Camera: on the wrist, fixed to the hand. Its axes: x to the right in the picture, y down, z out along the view.
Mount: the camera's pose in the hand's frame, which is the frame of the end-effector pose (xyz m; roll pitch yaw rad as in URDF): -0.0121 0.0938 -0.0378 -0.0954 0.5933 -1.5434
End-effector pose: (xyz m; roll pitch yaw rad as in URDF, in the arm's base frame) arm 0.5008 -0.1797 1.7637 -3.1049 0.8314 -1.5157
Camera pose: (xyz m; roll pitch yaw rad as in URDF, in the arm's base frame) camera 0.4068 -0.2021 1.7958 -2.3109 -0.3900 -0.4538
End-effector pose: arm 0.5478 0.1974 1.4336 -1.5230 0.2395 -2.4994
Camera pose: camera 0.5554 0.2447 1.3437 -0.5240 -0.8834 2.5538
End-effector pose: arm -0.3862 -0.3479 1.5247 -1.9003 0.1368 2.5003
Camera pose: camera -0.3287 -0.3083 1.4505 -0.6596 -1.2630 1.4631
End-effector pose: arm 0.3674 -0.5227 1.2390 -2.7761 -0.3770 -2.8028
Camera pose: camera 0.3450 -0.4234 1.2362 2.4497 -0.8777 -0.7781
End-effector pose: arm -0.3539 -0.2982 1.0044 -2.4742 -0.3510 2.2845
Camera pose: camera -0.2795 -0.2359 0.9736 2.1848 -1.1241 -1.6406
